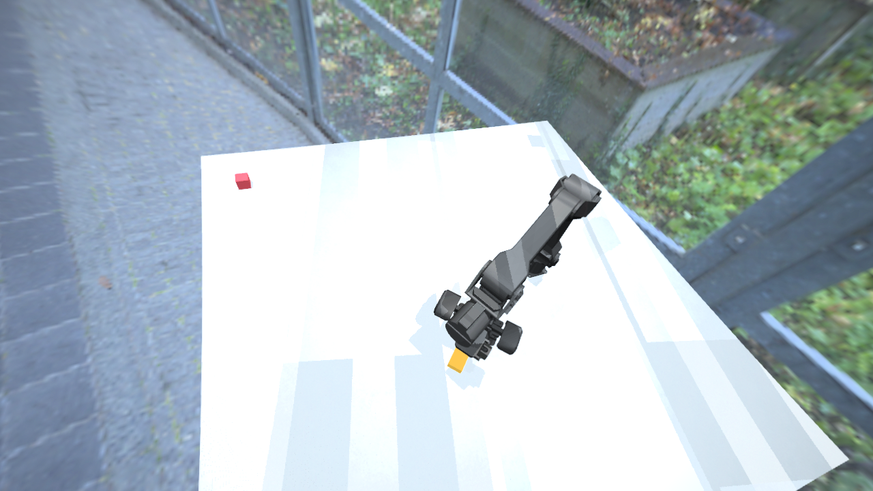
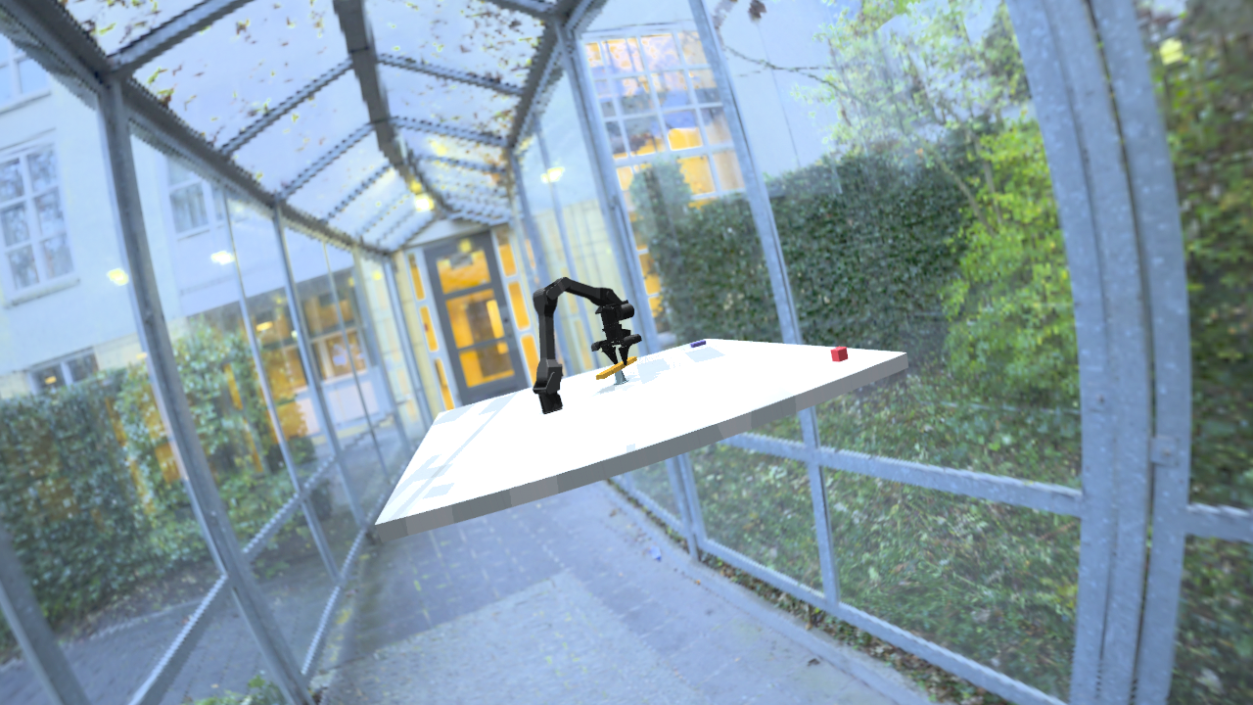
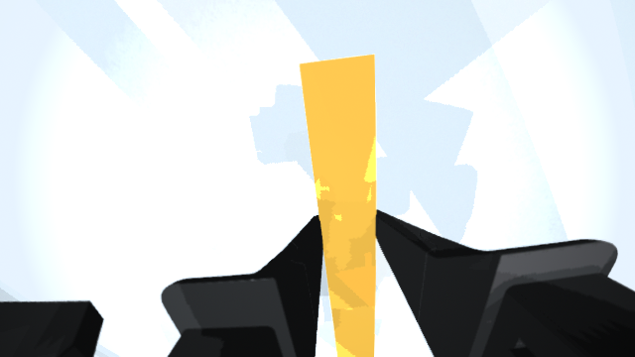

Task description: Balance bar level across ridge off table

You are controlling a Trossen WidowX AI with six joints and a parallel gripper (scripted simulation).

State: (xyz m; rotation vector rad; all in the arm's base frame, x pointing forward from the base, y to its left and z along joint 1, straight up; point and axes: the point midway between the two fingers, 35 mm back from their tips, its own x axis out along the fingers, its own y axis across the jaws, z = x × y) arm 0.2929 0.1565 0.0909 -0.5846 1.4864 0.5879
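Right now my gripper tip is 20 mm past the bar and 20 mm to the left of it. Round my gripper tip: purple piece 450 mm ahead, 340 mm to the left, 50 mm below; then red cube 450 mm ahead, 660 mm to the right, 40 mm below.
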